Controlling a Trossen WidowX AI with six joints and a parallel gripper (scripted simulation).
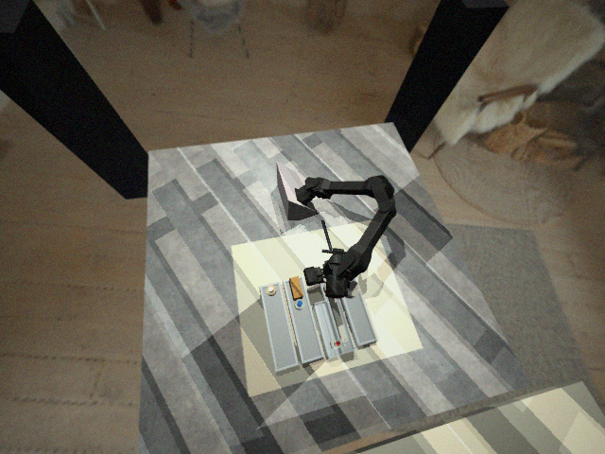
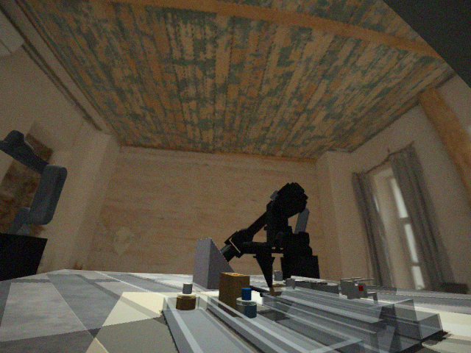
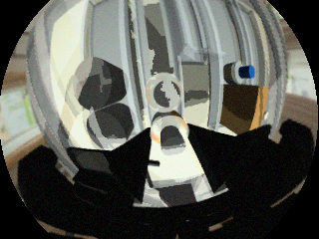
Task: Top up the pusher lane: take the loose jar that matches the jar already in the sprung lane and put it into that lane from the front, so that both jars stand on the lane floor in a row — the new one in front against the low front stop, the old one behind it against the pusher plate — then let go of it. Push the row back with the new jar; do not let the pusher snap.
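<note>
My gripper tip is now 30 mm short of the brown box and 120 mm to the left of it. Round my gripper tip: blue-capped jar 80 mm ahead, 120 mm to the right, 10 mm below; red mark 230 mm ahead, 20 mm to the right, 30 mm above; sprung lane 150 mm ahead, 10 mm to the right, 20 mm below.
</note>
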